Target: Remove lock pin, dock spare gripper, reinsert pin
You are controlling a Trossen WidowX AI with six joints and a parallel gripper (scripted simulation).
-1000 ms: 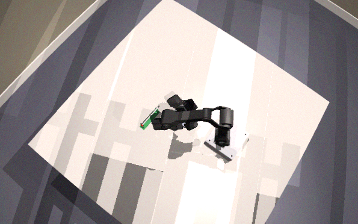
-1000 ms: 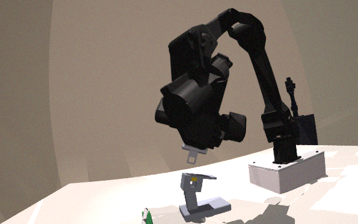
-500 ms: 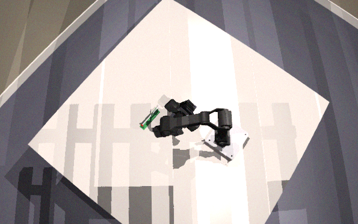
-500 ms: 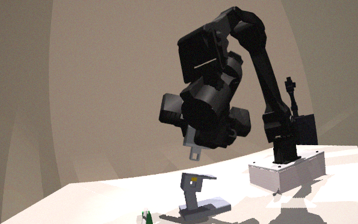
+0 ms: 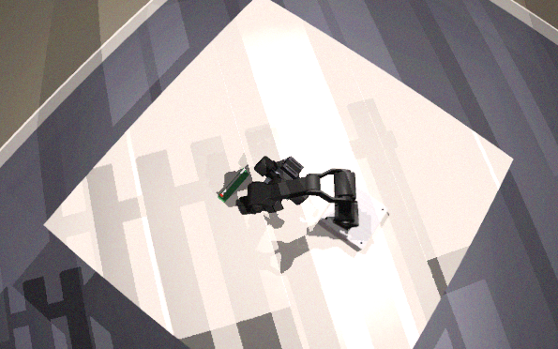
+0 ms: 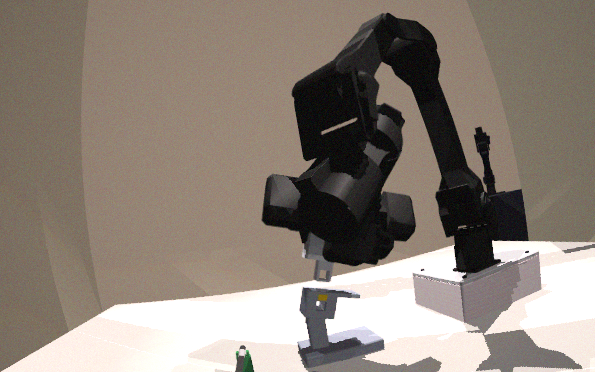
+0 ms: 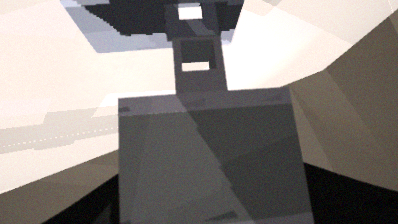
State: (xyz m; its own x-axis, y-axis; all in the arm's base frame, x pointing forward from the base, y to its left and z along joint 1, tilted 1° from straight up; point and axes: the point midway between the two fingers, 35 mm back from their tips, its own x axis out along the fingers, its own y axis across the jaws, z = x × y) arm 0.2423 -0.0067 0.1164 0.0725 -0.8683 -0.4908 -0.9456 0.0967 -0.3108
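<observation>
Right now the green stand is 15 cm ahead of my gripper tip, 14 cm below it and 12 cm to the left of it. From my gripper tip the other things lie so: spare gripper 1 cm to the left; grey mount 11 cm below, 2 cm ahead, 1 cm to the left.
</observation>
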